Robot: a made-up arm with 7 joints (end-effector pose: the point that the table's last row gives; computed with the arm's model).
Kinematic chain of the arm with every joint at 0, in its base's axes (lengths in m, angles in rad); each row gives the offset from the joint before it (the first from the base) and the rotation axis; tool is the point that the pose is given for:
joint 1: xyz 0 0 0.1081 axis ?
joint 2: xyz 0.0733 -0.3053 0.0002 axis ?
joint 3: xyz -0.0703 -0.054 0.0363 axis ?
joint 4: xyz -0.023 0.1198 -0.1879 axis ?
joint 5: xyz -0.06 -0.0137 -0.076 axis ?
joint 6: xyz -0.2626 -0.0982 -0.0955 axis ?
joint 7: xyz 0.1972 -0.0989 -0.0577 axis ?
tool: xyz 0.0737 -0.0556 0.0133
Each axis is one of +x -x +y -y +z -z.
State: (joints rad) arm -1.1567 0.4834 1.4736 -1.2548 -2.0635 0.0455 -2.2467
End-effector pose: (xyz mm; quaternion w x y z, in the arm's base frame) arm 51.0 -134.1 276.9 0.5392 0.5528 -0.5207 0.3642
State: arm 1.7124 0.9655 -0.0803 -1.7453 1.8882 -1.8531 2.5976
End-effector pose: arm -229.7 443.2 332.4 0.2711 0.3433 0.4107 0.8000
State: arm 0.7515 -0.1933 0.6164 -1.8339 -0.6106 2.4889 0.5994
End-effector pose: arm 460.0 293.0 58.2 0.7039 0.6062 -0.1523 0.3373
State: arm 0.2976 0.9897 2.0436 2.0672 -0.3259 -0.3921 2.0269
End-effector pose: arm 552.6 -213.3 235.4 0.5776 0.2882 0.1601 0.7467
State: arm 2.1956 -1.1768 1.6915 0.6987 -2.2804 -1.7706 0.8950
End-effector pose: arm 424.3 537.0 -152.0 0.1907 0.7964 0.1786 0.5455
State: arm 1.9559 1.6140 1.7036 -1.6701 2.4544 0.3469 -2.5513
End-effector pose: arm 219.6 180.1 -32.6 0.3696 0.4208 0.6526 -0.5103
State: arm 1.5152 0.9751 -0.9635 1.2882 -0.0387 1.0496 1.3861
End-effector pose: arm -341.4 -356.1 -175.4 0.7156 -0.3112 -0.2859 -0.5561
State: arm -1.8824 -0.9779 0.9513 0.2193 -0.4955 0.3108 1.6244
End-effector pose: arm 372.6 230.1 516.5 0.4930 -0.4151 0.0828 0.7601
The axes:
joint 1: +x
joint 2: +y
joint 3: -y
joint 4: +z
joint 5: +x
joint 6: +z
joint 7: +x

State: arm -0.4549 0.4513 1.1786 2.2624 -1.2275 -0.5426 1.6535
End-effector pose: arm 279.4 -18.4 403.9 0.4200 -0.0891 0.1178 0.8954
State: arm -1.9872 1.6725 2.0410 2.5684 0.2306 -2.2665 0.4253
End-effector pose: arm 836.7 25.0 560.7 0.6167 -0.7691 0.0850 0.1448
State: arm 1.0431 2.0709 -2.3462 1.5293 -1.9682 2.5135 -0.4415
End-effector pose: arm 460.9 -611.8 -350.8 0.4129 -0.7487 0.5134 0.0734
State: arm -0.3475 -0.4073 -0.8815 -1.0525 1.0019 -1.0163 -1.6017
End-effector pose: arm -526.7 -229.8 -272.1 0.4855 -0.1996 0.5746 -0.6279
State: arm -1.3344 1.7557 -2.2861 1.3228 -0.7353 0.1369 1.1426
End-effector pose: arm 186.6 339.9 545.5 0.0551 -0.6984 -0.2306 0.6753
